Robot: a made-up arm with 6 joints. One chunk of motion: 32 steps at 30 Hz.
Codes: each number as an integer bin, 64 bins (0 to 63) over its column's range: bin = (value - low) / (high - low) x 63, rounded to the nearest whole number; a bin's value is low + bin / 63 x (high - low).
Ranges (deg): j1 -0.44..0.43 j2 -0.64..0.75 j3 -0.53..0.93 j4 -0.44..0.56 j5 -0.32..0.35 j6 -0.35..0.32
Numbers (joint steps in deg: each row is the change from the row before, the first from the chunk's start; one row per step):
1: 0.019 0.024 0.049 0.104 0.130 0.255
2: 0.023 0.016 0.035 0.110 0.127 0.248
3: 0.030 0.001 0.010 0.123 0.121 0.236
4: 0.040 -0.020 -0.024 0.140 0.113 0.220
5: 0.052 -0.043 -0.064 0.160 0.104 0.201
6: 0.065 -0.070 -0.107 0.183 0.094 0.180
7: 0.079 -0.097 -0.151 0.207 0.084 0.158
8: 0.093 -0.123 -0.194 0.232 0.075 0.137
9: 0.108 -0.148 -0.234 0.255 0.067 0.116
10: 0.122 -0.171 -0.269 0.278 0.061 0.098
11: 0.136 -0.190 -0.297 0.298 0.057 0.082
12: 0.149 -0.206 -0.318 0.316 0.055 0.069
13: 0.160 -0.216 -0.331 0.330 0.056 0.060
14: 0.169 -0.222 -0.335 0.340 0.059 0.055
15: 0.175 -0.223 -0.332 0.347 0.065 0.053
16: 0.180 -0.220 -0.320 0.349 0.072 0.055
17: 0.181 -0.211 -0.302 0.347 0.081 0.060
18: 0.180 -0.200 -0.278 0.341 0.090 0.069
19: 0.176 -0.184 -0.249 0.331 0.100 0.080
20: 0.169 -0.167 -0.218 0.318 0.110 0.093
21: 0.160 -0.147 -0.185 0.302 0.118 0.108
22: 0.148 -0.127 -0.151 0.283 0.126 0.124
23: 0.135 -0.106 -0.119 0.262 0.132 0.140
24: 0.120 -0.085 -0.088 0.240 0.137 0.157
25: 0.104 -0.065 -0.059 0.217 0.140 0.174
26: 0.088 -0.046 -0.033 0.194 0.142 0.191
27: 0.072 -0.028 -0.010 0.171 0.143 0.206
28: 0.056 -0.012 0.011 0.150 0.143 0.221
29: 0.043 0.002 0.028 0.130 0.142 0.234
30: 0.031 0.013 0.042 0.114 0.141 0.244
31: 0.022 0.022 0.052 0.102 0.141 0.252
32: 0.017 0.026 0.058 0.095 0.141 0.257
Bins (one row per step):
1: 33 30 25 34 42 57
2: 34 30 24 35 42 56
3: 34 29 23 35 41 55
4: 35 28 22 37 41 54
5: 36 27 20 38 40 52
6: 37 26 18 39 39 50
7: 38 25 16 41 38 48
8: 39 23 14 42 37 46
9: 40 22 13 44 36 44
10: 41 21 11 45 36 42
11: 42 20 10 46 35 41
12: 43 20 9 48 35 39
13: 43 19 9 49 35 39
14: 44 19 8 49 36 38
15: 45 19 9 50 36 38
16: 45 19 9 50 37 38
17: 45 19 10 50 38 39
18: 45 20 11 49 39 39
19: 45 21 12 49 39 40
20: 44 21 13 48 40 42
21: 43 22 15 47 41 43
22: 43 23 16 46 42 45
23: 42 24 18 44 43 46
24: 41 25 19 43 43 48
25: 39 26 20 41 43 49
26: 38 27 21 40 43 51
27: 37 28 22 38 44 52
28: 36 28 23 37 44 54
29: 35 29 24 36 43 55
30: 34 30 25 35 43 56
31: 33 30 25 34 43 57
32: 33 30 25 34 43 57

